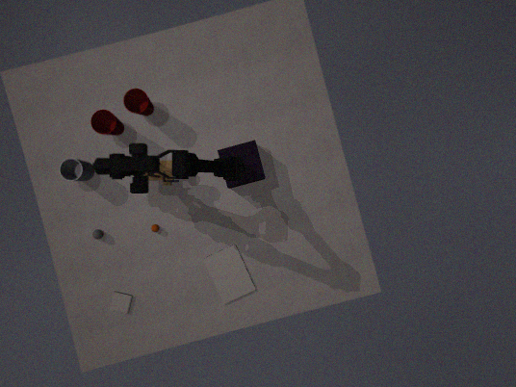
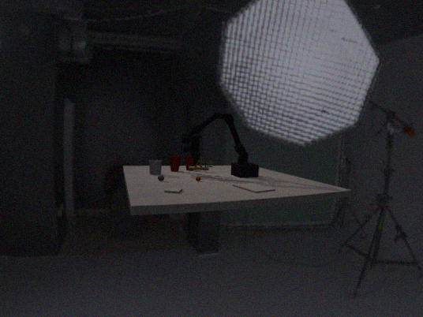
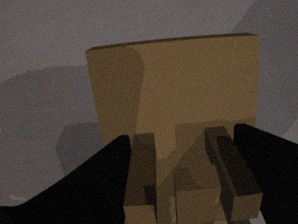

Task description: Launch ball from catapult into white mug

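My gripper tip is 240 mm to the right of the orange ball, 60 mm above it and 40 mm short of it. The rest, counted from my gripper tip: white mug (280 mm ahead, 60 mm to the right, 50 mm below); then wooden catapult (60 mm behind, 30 mm to the left, 20 mm above); then small grey ball (270 mm ahead, 210 mm to the left, 60 mm below).
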